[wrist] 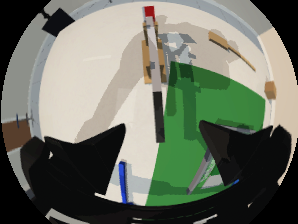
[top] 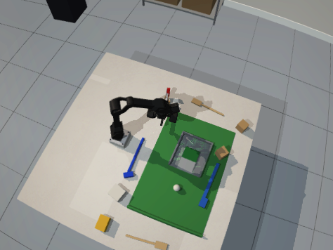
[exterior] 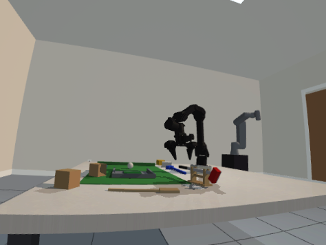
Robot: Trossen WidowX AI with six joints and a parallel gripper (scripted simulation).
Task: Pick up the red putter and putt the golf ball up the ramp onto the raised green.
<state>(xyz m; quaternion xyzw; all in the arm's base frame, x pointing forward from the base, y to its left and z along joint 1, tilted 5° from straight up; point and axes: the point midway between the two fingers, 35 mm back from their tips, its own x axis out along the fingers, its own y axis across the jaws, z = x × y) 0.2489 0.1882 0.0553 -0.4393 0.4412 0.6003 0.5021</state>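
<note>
My gripper tip is 12 cm to the right of the red putter, 4 cm above it and 2 cm past it. The rest, counted from my gripper tip: white golf ball 39 cm to the right, 22 cm ahead, 8 cm below; wooden stand 13 cm to the left, 7 cm below, 2 cm behind; green mat 25 cm to the right, 24 cm ahead, 10 cm below.
</note>
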